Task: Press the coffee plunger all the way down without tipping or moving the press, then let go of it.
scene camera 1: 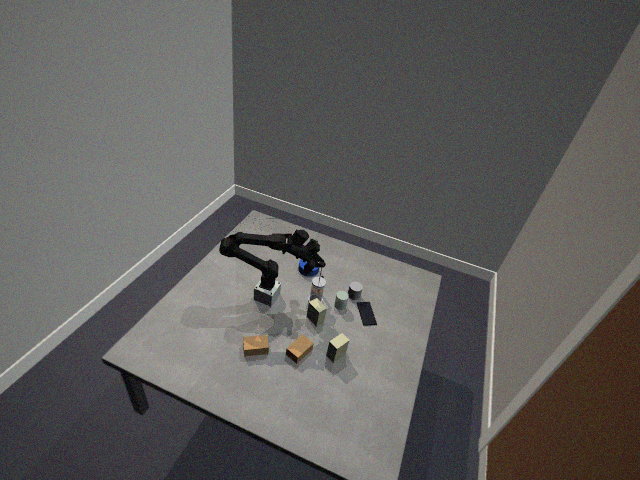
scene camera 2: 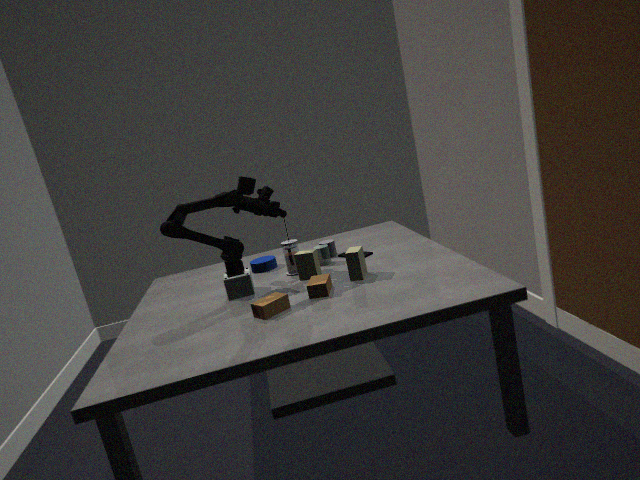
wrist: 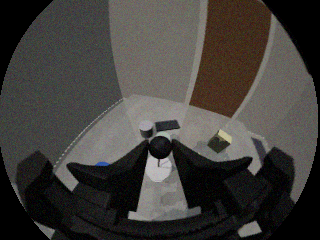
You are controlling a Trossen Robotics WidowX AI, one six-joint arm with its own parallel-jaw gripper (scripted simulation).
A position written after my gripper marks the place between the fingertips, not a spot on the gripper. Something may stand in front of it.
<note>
I see my gripper [wrist: 160, 142] and a coffee press [wrist: 158, 167].
</note>
